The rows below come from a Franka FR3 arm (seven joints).
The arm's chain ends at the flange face. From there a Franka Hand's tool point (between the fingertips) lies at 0.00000 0.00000 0.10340 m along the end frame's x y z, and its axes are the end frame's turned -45 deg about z.
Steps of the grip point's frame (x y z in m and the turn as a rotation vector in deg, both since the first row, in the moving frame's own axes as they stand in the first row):
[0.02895 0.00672 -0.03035 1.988 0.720 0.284]
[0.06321 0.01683 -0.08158 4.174 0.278 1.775]
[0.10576 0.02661 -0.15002 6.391 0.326 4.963]
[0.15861 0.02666 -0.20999 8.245 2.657 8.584]
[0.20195 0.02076 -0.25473 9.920 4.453 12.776]
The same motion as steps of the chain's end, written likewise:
[0.02683 -0.01226 -0.03028 1.915 -0.897 0.284]
[0.06148 -0.02704 -0.08130 3.148 -2.755 1.775]
[0.10094 -0.04709 -0.14938 4.750 -4.289 4.963]
[0.13704 -0.07896 -0.20881 7.709 -3.951 8.584]
[0.16233 -0.10927 -0.25288 10.163 -3.866 12.776]

